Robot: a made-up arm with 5 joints.
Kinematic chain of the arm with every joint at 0, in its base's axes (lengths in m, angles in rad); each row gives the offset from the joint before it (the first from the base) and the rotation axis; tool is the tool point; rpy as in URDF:
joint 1: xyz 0 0 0.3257 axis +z
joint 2: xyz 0 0 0 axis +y
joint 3: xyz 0.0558 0 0.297 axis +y
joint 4: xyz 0.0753 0 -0.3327 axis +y
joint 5: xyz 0.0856 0 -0.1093 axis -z
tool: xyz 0 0 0 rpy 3.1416 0 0
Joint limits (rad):
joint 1: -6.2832..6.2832
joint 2: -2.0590..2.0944
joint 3: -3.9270..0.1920
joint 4: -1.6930..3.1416
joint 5: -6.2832..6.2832
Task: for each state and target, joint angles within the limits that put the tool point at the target. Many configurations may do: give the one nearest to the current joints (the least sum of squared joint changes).
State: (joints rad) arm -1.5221 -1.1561 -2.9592 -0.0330 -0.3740
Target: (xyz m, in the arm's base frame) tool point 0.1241 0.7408 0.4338
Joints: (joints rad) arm -1.7368 -1.3740 -3.0019 0.0096 -0.3740
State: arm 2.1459 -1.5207 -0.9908 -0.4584 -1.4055
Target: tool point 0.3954 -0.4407 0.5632
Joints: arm 2.3021 -2.0122 -1.4001 -0.5384 -1.4055
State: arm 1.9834 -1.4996 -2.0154 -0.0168 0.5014
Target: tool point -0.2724 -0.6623 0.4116
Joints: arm 1.1806 -2.0315 -1.8893 -0.2417 0.5014
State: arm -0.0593 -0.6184 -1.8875 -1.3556 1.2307
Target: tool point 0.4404 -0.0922 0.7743
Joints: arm -0.2064 0.1967 -1.6313 -1.0618 1.2307
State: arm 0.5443 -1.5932 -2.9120 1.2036 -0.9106
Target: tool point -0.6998 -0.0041 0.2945
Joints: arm 0.0059 -1.8569 -2.9788 1.7599 -0.9106
